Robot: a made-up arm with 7 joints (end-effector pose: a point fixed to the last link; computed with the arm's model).
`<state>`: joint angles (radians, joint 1 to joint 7).
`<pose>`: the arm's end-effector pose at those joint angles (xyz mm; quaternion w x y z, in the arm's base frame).
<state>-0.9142 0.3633 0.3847 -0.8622 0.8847 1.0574 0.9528</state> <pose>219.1 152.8 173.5 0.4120 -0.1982 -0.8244 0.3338</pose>
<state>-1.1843 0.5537 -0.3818 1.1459 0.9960 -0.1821 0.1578</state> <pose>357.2 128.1 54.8 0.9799 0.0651 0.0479 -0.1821</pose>
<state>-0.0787 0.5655 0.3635 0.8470 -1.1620 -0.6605 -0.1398</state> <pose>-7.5 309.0 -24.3 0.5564 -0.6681 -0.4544 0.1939</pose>
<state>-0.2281 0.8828 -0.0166 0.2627 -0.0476 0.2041 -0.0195</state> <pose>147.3 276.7 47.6 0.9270 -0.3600 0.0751 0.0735</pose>
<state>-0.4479 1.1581 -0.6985 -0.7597 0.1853 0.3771 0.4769</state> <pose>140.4 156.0 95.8 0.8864 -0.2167 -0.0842 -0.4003</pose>
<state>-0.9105 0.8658 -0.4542 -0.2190 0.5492 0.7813 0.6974</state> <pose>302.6 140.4 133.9 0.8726 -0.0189 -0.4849 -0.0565</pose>
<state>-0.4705 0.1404 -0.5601 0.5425 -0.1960 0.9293 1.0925</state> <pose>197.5 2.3 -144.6 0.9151 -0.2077 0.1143 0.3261</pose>
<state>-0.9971 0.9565 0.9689 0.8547 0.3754 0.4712 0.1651</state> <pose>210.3 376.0 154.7 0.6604 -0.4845 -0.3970 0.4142</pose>
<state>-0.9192 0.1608 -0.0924 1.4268 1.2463 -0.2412 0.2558</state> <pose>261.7 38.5 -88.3 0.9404 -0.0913 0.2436 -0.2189</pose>
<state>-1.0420 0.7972 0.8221 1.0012 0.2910 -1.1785 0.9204</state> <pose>235.6 282.1 136.6 0.4207 -0.2582 -0.8675 -0.0618</pose>
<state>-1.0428 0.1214 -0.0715 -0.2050 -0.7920 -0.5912 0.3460</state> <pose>265.5 61.6 130.0 0.1028 -0.7913 -0.3993 -0.4514</pose>
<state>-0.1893 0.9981 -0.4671 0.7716 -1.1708 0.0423 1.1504</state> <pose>141.1 345.9 -8.4 0.7025 -0.2522 -0.2574 0.6137</pose>
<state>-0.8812 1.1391 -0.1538 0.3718 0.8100 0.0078 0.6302</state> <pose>276.5 271.2 166.3 0.8748 0.2223 -0.4151 -0.1145</pose>
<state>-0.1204 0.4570 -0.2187 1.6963 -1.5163 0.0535 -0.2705</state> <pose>-47.5 274.8 -95.3 0.3286 -0.6622 -0.0854 0.6680</pose>
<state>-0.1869 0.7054 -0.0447 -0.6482 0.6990 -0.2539 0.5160</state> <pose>96.3 150.0 53.0 0.7762 -0.1211 -0.4290 -0.4459</pose>
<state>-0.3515 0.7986 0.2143 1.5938 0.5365 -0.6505 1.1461</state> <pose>91.7 314.2 -56.7 0.9249 -0.0353 -0.2406 0.2924</pose>
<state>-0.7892 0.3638 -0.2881 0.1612 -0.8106 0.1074 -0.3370</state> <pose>286.3 112.8 52.0 0.4832 -0.7745 0.1423 -0.3826</pose>
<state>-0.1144 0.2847 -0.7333 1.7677 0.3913 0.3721 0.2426</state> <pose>-50.5 156.5 -171.1 0.6685 0.1267 0.6662 0.3054</pose>
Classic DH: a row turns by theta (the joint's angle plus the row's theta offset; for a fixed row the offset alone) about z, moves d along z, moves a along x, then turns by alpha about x. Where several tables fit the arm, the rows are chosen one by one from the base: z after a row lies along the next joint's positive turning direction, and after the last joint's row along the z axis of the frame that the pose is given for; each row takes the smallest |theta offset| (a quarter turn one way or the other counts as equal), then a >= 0, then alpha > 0; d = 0 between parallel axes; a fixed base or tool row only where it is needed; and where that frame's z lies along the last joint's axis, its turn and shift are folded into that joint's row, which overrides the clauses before.
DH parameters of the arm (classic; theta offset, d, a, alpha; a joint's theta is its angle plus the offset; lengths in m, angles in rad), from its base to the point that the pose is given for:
base (fixed): -0.071 0.2215 0.0078 -1.3004
joint 1: -1.3111 0.038 -0.0144 -1.5708
joint 2: 1.2915 -0.0307 0.01 1.5708
joint 3: 1.5708 -0.2765 0.0322 -1.5708
joint 4: 1.5708 0.04 0.0214 1.5708
joint 5: 0 0.0971 -0.0049 -1.5708
joint 6: -1.5708 0.02 0.046 1.5708
joint 7: 0.0002 0.0365 -0.0243 -1.5709
tool (fixed): -0.2501 -0.02 0 0

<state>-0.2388 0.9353 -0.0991 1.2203 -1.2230 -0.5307 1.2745</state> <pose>94.5 398.1 43.6 0.4502 -0.1651 -0.6262 0.6148</pose>
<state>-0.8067 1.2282 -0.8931 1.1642 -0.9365 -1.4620 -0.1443</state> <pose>188.1 326.3 149.9 0.8603 -0.2691 -0.2045 -0.3816</pose>
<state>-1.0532 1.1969 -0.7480 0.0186 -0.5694 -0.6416 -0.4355</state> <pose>247.8 222.3 215.8 0.6880 -0.2701 0.0987 -0.6663</pose>
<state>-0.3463 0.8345 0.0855 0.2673 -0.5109 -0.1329 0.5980</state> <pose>174.2 276.0 76.2 0.7657 -0.5150 -0.3722 0.0998</pose>
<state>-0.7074 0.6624 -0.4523 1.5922 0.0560 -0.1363 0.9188</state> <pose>228.2 255.3 -68.1 0.9400 -0.0317 -0.1041 0.3234</pose>
